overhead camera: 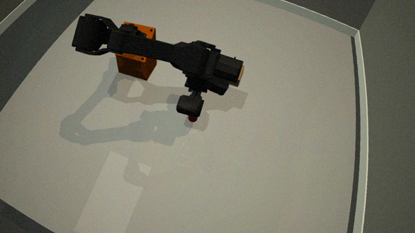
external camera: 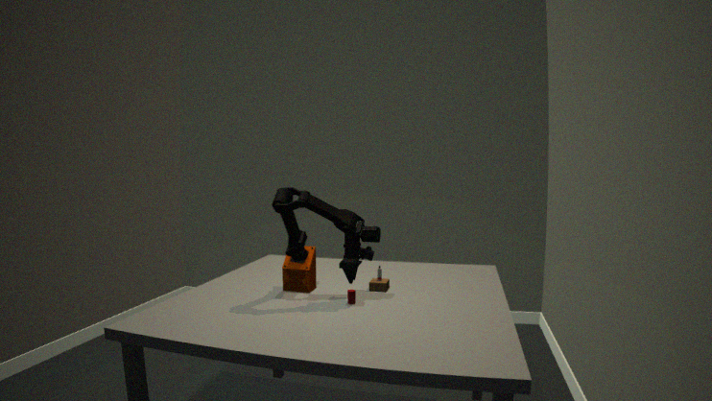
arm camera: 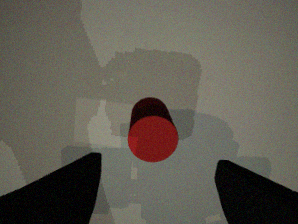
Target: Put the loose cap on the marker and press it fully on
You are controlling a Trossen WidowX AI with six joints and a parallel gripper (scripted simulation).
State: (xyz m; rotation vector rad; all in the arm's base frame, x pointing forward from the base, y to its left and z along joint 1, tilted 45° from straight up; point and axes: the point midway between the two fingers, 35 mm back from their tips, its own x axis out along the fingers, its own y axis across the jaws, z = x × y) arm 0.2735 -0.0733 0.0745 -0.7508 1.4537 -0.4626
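Now: the red marker cap 60 mm below my gripper tip.
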